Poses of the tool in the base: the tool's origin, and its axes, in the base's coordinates. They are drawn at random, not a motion.
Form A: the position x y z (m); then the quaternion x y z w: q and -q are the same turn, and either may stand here.
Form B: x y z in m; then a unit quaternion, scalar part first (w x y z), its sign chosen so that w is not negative. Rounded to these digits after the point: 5 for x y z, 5 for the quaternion.
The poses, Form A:
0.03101 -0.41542 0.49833 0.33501 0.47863 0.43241 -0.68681
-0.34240 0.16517 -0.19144 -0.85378 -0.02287 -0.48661 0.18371
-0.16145 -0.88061 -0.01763 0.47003 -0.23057 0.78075 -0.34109
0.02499 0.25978 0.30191 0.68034 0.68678 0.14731 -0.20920
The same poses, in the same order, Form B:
0.03101 -0.41542 0.49833 0.68681 -0.33501 -0.47863 -0.43241
-0.34240 0.16517 -0.19144 0.18371 -0.85378 -0.02287 -0.48661
-0.16145 -0.88061 -0.01763 0.34109 -0.47003 0.23057 -0.78075
0.02499 0.25978 0.30191 0.20920 -0.68034 -0.68678 -0.14731

